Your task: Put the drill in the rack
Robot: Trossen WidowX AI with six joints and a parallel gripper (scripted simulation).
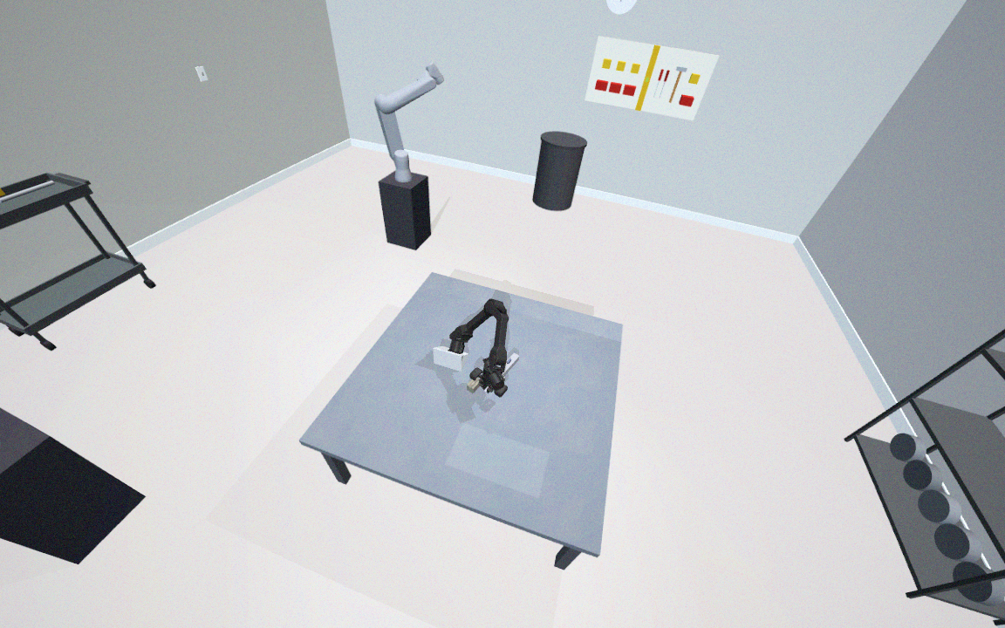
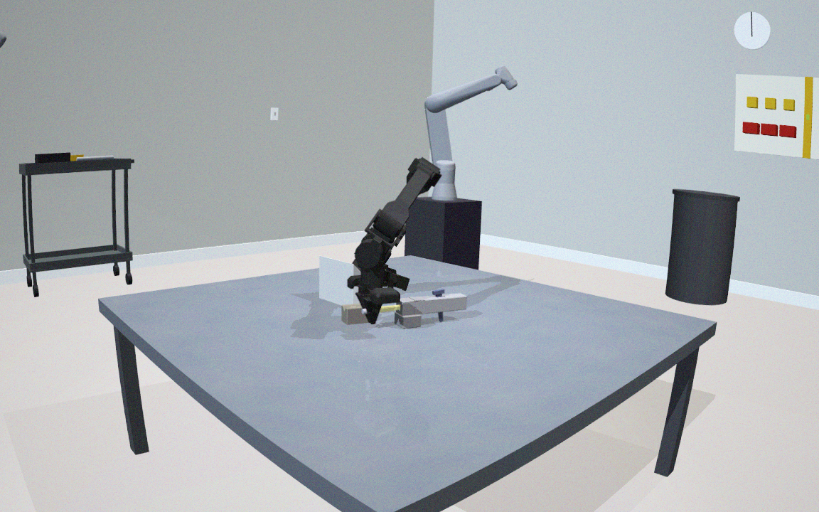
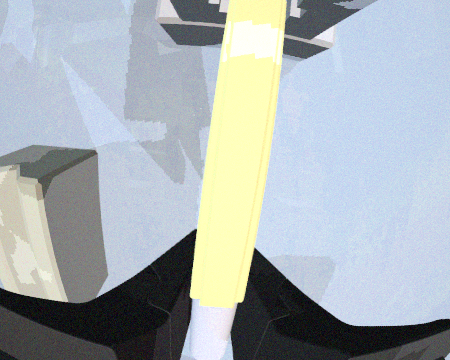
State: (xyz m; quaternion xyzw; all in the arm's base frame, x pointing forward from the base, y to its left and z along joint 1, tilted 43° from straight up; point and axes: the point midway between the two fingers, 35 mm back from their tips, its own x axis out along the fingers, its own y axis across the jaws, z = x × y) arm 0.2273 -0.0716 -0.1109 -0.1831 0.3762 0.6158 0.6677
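My gripper tip is now 4 cm to the right of the drill, 3 cm below it and 1 cm short of it. The rest, counted from my gripper tip: grey housing block: 15 cm to the left, 4 cm ahead, 3 cm above; then tan rack: 7 cm behind, 1 cm to the left; then dark key: 18 cm to the left, 5 cm ahead, 4 cm above.
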